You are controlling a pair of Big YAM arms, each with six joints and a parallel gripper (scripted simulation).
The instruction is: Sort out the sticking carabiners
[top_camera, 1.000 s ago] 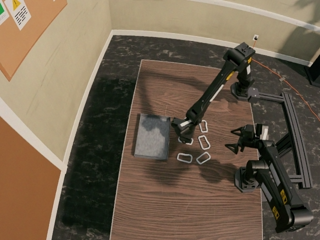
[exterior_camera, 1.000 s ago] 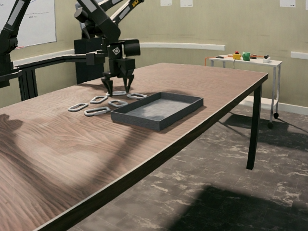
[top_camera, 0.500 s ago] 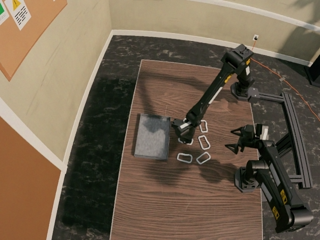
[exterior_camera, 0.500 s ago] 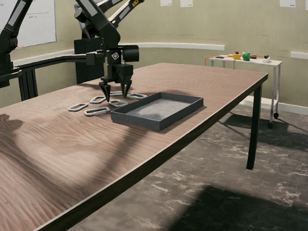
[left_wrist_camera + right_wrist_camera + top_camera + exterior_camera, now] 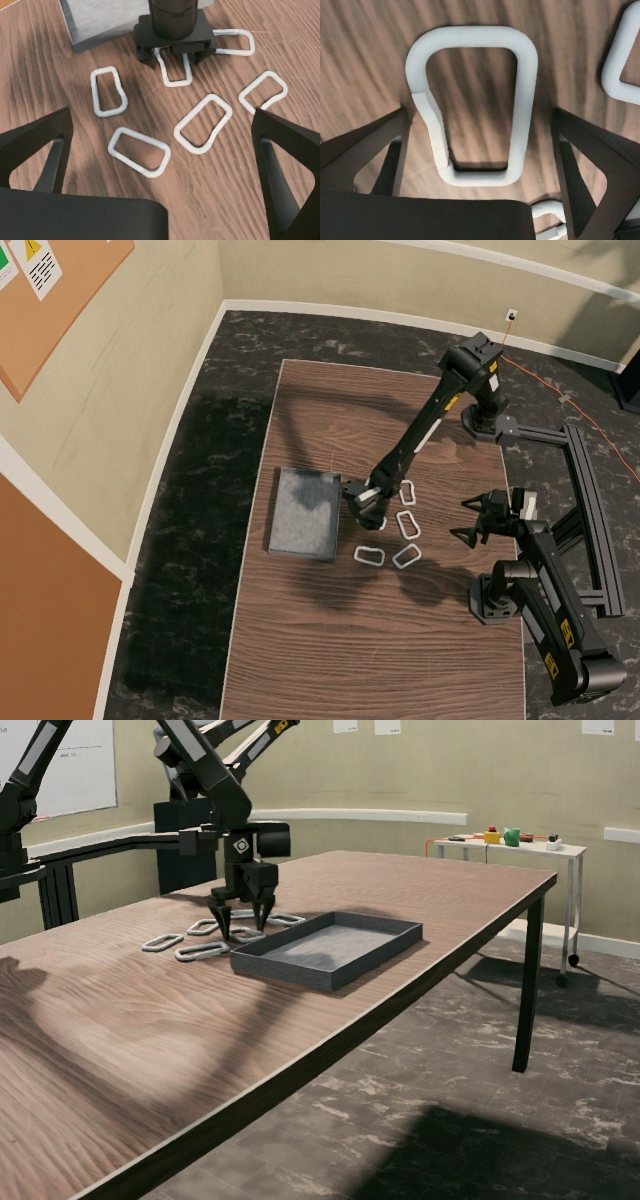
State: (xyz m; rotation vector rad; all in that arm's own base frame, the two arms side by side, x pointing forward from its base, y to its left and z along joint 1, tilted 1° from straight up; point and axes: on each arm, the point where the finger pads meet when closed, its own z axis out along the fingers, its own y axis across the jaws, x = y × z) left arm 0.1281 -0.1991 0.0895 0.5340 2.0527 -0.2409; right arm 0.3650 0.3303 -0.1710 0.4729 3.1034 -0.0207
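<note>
The grey tray is 21 cm ahead of my right hand and 1 cm to the left of it.
</note>
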